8 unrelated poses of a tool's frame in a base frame.
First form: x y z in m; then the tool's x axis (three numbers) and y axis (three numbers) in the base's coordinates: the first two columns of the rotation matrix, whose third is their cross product.
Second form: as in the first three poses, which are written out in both.
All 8 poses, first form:
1: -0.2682, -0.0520, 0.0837, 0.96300, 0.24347, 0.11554, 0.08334, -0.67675, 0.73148
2: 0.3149, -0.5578, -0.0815, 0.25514, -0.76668, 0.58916, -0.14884, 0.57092, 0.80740
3: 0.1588, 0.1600, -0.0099, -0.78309, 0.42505, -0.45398, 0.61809, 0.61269, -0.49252
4: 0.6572, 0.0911, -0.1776, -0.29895, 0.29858, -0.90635, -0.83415, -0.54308, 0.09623
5: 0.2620, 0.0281, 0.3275, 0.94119, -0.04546, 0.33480, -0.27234, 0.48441, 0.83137
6: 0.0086, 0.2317, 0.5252, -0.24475, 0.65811, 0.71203, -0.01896, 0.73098, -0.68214
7: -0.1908, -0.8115, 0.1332, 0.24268, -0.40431, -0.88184, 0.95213, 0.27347, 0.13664
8: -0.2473, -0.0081, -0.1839, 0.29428, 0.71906, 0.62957, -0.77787, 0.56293, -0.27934
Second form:
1: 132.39, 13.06, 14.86, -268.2, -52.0, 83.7
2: 51.93, -72.84, -29.14, 314.9, -557.8, -81.5
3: 48.53, 146.00, -53.91, 158.8, 160.0, -9.9
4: -66.84, 42.99, 109.96, 657.2, 91.1, -177.6
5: 60.81, -19.07, 8.09, 262.0, 28.1, 327.5
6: -29.31, -98.24, 39.56, 8.6, 231.7, 525.2
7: 45.90, 48.55, -61.68, -190.8, -811.5, 133.2
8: 4.90, -45.25, 57.17, -247.3, -8.1, -183.9
